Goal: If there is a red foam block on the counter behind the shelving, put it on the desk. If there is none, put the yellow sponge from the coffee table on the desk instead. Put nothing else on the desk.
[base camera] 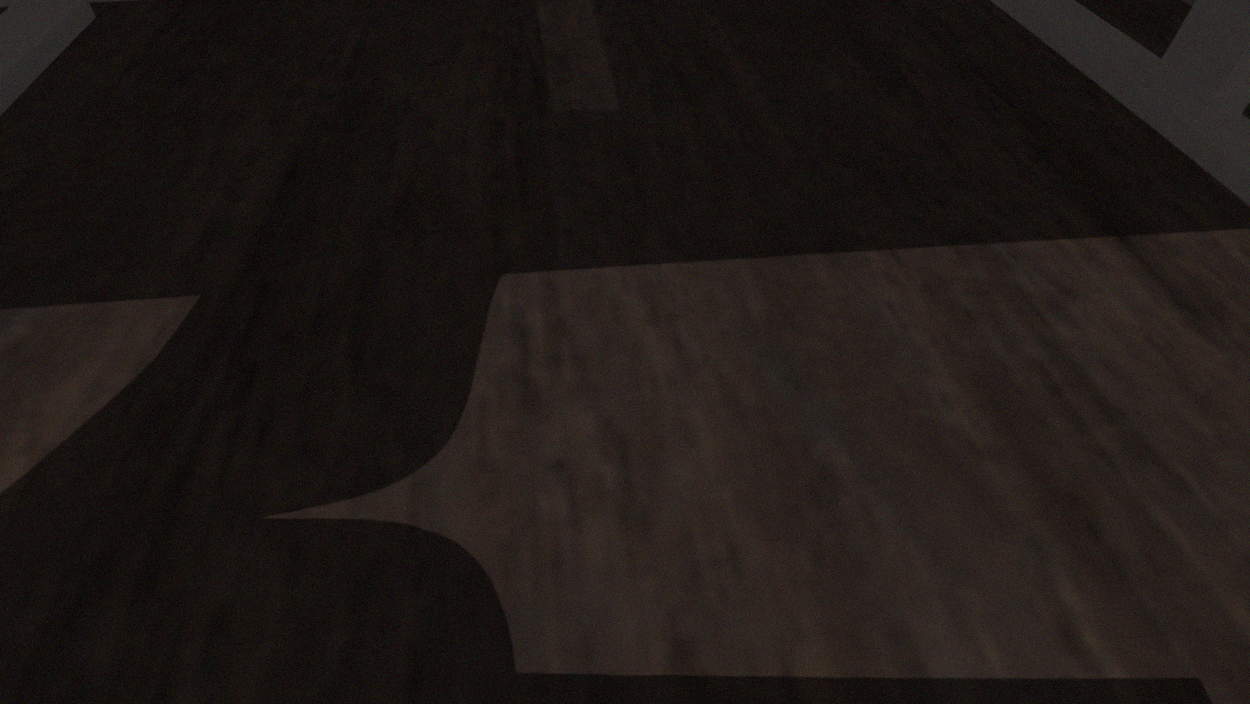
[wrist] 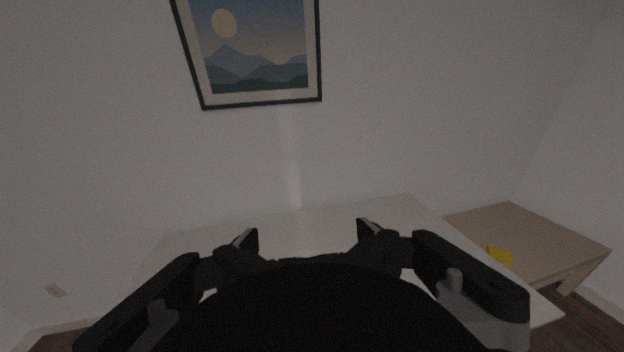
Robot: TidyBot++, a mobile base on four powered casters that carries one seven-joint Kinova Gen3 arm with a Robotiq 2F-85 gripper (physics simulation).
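Places are measured from the arm's base along level axes (x left, y up, z ahead), in metres.
Where they show: gripper, fingertip midpoint: [wrist: 307, 233].
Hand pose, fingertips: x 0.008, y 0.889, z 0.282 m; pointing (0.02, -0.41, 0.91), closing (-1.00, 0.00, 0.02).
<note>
Things, the pixels of their top centre, and the offset from my fingertips. Level surfaces: height alone.
- white desk, its level: dy -0.566 m
- yellow sponge, middle of its top: [wrist: 500, 251] dx -1.083, dy -0.791, dz +0.538 m
- light wooden coffee table, its level: dy -0.836 m
- wall outlet, middle of its top: [wrist: 48, 284] dx +1.606, dy -0.829, dz +0.573 m
- dark wooden floor, its level: dy -1.286 m
My gripper [wrist: 307, 233] is open and empty, raised above the white desk [wrist: 405, 215] in the wrist view. The desk top runs along the wall, and much of its near part is hidden behind the gripper. The red foam block does not show in either view. The yellow sponge [wrist: 500, 255] lies on the light wooden coffee table [wrist: 555, 245], to the right beyond the desk's edge. The counter and the shelving cannot be made out.
A framed mountain picture [wrist: 255, 60] hangs on the wall above the desk. A wall outlet [wrist: 56, 290] is at the lower left. The base view shows dark wooden floor [base camera: 787, 437] with shadows, and pale furniture parts at the upper left [base camera: 34, 43] and upper right [base camera: 1207, 113].
</note>
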